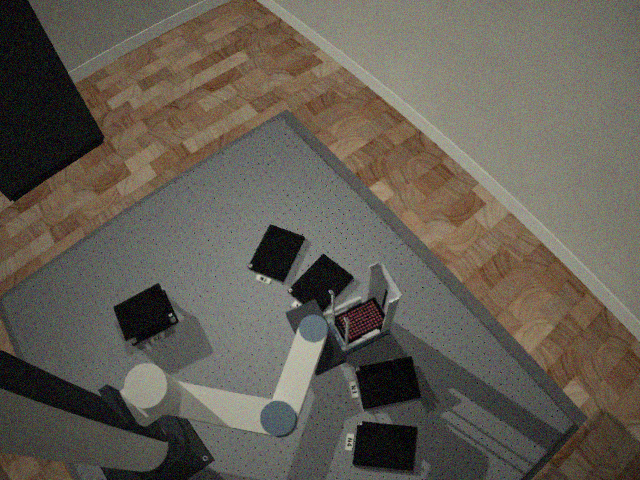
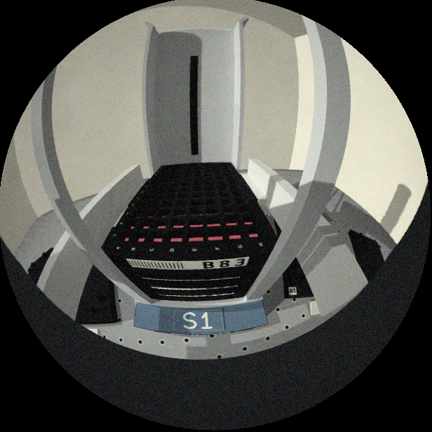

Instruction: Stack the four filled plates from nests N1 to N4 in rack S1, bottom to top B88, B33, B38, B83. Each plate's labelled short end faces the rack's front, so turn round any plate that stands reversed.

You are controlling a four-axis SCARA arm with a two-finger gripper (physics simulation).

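Places are measured from the arm's base along level axes (x ahead, y left, z up), in metres.
Pixels of known places: gripper, fingertip midpoint: (image 1: pixel 369 314); arm's base at its link origin: (image 1: pixel 146 446).
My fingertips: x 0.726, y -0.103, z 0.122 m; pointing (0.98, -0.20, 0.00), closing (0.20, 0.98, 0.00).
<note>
For each thing: its top centre in the pictures, then the offset to it from my fingertips.
- Rack S1 at its top centre: (image 1: pixel 362 293) 0.030 m back, 0.006 m left, 0.192 m up
- Plate B83 at its top centre: (image 1: pixel 361 319) 0.024 m back, 0.005 m left, 0.005 m down
- N4 at its top centre: (image 1: pixel 385 445) 0.182 m back, 0.297 m right, 0.087 m down
- raised black block at its top centre: (image 1: pixel 140 310) 0.511 m back, 0.430 m left, 0.040 m down
Rack S1 (image 1: pixel 391 297) (image 2: pixel 200 318) has a tall back wall and two thin front posts. Plate B83 (image 1: pixel 360 320) (image 2: pixel 192 220) lies level inside it, with red wells showing; its barcode end faces the S1 front label. Below that end, several thin light strips of lower plates show, too foreshortened to read. My gripper (image 1: pixel 356 322) (image 2: pixel 192 168) is shut on plate B83, one finger along each long side. Whether B83 rests on the plate below is hard to tell. Nests N1 (image 1: pixel 387 382) and N4 (image 1: pixel 385 446) look plain black, with no coloured wells showing.
Two more black nests (image 1: pixel 276 253) (image 1: pixel 323 279) sit up and left of the rack, their labels unreadable. A raised black block (image 1: pixel 145 312) stands at the left. The arm's outer link (image 1: pixel 299 369) reaches the rack from below. The mat's edge (image 1: pixel 434 255) runs right of the rack.
</note>
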